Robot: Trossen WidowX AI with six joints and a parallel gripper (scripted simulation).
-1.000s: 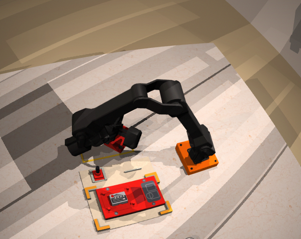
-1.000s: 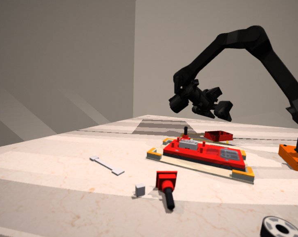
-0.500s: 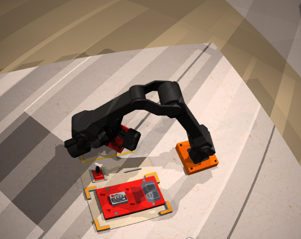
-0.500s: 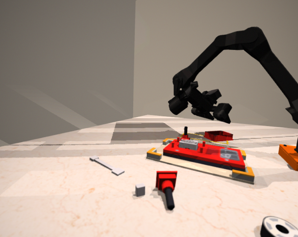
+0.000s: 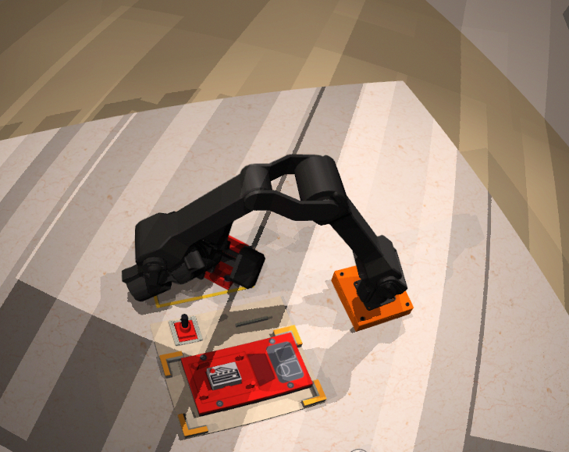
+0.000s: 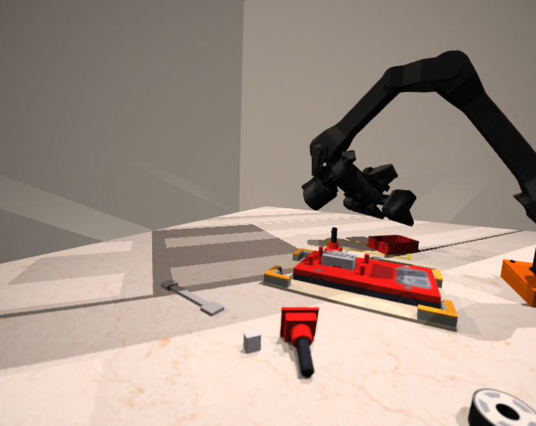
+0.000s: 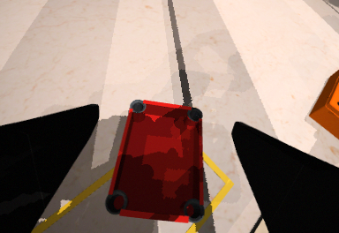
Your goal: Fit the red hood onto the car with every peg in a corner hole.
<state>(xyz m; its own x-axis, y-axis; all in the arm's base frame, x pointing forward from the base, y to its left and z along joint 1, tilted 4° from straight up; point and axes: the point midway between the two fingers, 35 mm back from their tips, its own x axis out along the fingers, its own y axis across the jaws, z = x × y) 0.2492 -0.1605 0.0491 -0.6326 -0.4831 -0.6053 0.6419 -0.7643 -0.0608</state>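
Now: the red hood 60 mm below my gripper tip, 10 mm to the left of it and 10 mm ahead of it. Round my gripper tip: grey bar: 400 mm to the left, 270 mm ahead, 60 mm below; then grey engine block: 240 mm to the left, 100 mm ahead, 40 mm below; then jig: 230 mm to the left, 80 mm ahead, 60 mm below.
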